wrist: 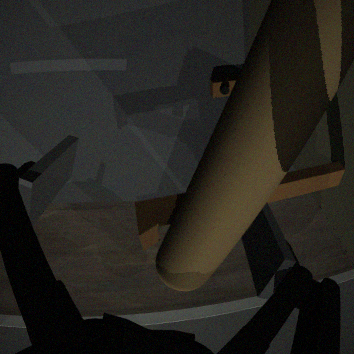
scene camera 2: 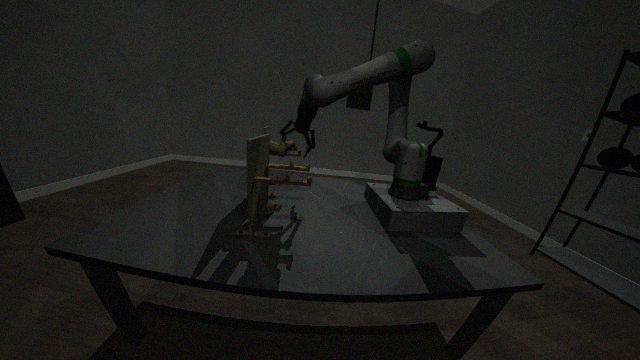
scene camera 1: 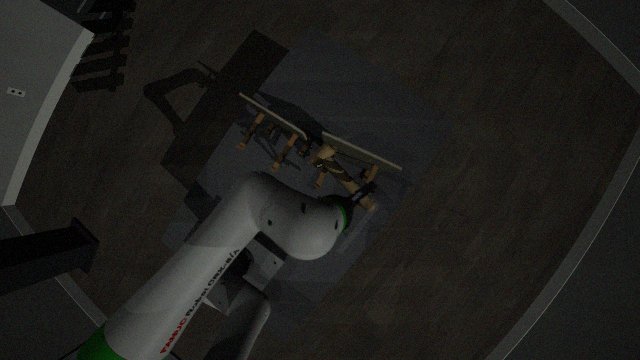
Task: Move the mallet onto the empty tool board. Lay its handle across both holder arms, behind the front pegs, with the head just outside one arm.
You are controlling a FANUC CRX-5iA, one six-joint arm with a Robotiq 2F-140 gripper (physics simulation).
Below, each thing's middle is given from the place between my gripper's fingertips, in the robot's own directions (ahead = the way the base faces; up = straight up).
Scene:
The mallet (scene camera 1: 323, 156) is 80 mm to the left of my hand, 50 mm ahead of it and 40 mm above it.

